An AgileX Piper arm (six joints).
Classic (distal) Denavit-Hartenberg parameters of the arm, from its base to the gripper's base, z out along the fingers. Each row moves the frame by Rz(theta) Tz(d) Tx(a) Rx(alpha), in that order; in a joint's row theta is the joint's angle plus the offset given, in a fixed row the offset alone. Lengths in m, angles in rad.
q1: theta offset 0, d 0.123, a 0, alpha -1.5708
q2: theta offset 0.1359, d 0, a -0.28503, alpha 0
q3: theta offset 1.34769, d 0, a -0.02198, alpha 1.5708
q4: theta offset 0, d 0.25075, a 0, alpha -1.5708
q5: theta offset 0, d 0, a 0, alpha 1.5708
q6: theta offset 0, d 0.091, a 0, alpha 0
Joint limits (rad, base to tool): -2.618..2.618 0..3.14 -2.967..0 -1.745..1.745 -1.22..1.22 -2.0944..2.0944
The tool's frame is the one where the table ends.
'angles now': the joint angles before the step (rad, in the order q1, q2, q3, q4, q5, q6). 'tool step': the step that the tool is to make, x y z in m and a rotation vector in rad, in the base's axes. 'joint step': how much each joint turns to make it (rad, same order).
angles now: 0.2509 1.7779 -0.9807 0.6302 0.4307 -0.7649
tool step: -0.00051 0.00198 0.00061 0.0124 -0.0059 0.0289
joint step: 0.0000 0.0000 0.0000 0.0497 0.0105 -0.0668
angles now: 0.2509 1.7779 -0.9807 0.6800 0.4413 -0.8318
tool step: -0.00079 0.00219 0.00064 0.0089 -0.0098 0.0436
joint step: 0.0000 0.0000 0.0000 0.0508 0.0151 -0.0827
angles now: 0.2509 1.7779 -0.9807 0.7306 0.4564 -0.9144
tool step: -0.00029 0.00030 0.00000 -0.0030 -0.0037 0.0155
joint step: 0.0000 0.0000 0.0000 0.0049 0.0040 -0.0200
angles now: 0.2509 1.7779 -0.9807 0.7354 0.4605 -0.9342
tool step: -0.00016 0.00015 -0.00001 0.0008 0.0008 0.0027
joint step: 0.0000 0.0000 0.0000 0.0023 0.0022 -0.0037
